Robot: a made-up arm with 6 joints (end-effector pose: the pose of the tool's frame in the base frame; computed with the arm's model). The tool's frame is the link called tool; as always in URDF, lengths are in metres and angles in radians.
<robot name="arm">
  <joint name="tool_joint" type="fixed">
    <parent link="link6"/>
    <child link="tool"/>
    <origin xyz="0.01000 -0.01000 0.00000" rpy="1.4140 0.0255 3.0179"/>
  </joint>
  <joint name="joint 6" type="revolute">
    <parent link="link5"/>
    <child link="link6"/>
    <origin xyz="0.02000 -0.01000 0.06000" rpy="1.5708 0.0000 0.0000"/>
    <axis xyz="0 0 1"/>
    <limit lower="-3.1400" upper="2.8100" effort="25" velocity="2.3"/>
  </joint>
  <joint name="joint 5" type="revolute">
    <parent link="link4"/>
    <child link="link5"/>
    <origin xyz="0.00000 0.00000 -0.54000" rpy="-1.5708 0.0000 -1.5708"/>
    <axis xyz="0 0 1"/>
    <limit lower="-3.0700" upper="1.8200" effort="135" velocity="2.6"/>
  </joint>
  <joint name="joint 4" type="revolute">
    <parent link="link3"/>
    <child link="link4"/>
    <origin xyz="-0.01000 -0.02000 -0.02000" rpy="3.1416 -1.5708 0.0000"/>
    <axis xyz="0 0 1"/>
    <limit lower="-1.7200" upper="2.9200" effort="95" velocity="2.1"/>
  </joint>
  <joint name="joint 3" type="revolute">
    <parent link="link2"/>
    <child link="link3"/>
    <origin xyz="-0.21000 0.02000 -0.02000" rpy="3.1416 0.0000 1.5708"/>
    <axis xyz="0 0 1"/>
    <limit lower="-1.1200" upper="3.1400" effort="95" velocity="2.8"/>
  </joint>
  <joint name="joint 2" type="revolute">
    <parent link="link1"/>
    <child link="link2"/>
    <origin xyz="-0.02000 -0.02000 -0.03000" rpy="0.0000 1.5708 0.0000"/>
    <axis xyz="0 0 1"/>
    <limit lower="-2.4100" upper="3.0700" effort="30" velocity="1.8"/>
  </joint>
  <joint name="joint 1" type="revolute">
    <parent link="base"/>
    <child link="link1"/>
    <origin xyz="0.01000 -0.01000 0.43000" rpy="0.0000 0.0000 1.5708"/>
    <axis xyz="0 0 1"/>
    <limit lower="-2.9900" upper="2.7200" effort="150" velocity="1.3"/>
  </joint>
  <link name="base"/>
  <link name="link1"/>
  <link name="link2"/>
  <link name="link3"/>
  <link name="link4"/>
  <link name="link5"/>
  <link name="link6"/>
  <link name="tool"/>
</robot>
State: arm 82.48 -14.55 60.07 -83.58 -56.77 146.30
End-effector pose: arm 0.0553 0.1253 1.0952 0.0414 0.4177 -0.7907 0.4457
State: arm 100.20 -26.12 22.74 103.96 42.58 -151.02
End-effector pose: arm -0.0109 0.1951 1.0475 -0.8017 -0.2604 -0.4017 0.3580
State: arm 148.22 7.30 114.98 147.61 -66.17 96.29
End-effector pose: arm 0.1497 -0.1420 1.0876 -0.0469 -0.1696 0.6740 0.7175
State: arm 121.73 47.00 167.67 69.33 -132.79 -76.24
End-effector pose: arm 0.1233 -0.1515 0.9928 0.9126 -0.1721 -0.2666 0.2578
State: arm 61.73 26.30 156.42 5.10 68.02 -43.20
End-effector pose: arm -0.0609 -0.2837 1.0247 0.1686 0.3258 -0.1941 0.9098
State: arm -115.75 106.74 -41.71 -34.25 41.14 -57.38
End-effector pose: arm 0.0788 0.2415 0.0877 0.2242 0.4439 0.8652 0.0646
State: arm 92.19 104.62 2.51 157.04 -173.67 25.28
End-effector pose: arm -0.0388 0.1096 -0.1796 -0.7630 -0.2777 0.3293 0.4819
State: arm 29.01 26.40 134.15 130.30 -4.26 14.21
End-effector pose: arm -0.1122 -0.0889 1.0845 -0.5937 -0.5635 0.2314 0.5258
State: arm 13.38 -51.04 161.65 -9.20 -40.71 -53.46
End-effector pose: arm -0.5583 -0.2113 0.2251 0.0159 0.2363 -0.6493 0.7227
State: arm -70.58 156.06 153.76 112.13 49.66 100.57
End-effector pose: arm 0.2241 -0.6680 0.2895 -0.4015 0.6701 0.4823 0.3965
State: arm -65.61 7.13 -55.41 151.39 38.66 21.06
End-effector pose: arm 0.1664 -0.3250 0.1456 0.3773 0.3863 0.6928 0.4779
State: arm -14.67 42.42 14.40 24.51 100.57 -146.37
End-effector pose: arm 0.6254 -0.2546 0.3401 -0.8490 0.2811 -0.0890 0.4385
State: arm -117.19 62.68 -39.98 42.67 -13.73 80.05
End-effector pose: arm -0.1265 -0.0803 -0.0156 0.7961 -0.0033 0.0007 0.6052
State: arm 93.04 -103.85 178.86 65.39 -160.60 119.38
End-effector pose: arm 0.0352 0.0289 -0.1862 -0.3640 0.8137 -0.4122 0.1885
